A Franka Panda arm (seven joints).
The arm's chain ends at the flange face. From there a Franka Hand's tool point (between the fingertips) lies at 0.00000 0.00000 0.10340 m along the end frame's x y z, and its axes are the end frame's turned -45 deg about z.
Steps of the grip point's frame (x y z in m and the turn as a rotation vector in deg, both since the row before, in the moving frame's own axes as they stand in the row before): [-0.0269 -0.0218 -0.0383 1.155 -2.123 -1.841]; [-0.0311 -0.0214 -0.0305 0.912 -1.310 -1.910]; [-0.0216 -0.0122 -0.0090 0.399 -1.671 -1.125]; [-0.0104 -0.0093 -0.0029 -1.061 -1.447 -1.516]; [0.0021 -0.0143 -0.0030 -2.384 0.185 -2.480]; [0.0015 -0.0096 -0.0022 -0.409 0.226 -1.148]
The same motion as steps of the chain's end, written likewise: [-0.0303 0.0023 -0.0382 -0.684 -2.318 -1.841]; [-0.0343 0.0063 -0.0305 -0.281 -1.571 -1.910]; [-0.0213 0.0050 -0.0090 -0.899 -1.464 -1.125]; [-0.0135 -0.0024 -0.0028 -1.773 -0.273 -1.516]; [-0.0120 -0.0143 -0.0029 -1.555 1.817 -2.480]; [-0.0065 -0.0081 -0.0022 -0.129 0.449 -1.148]
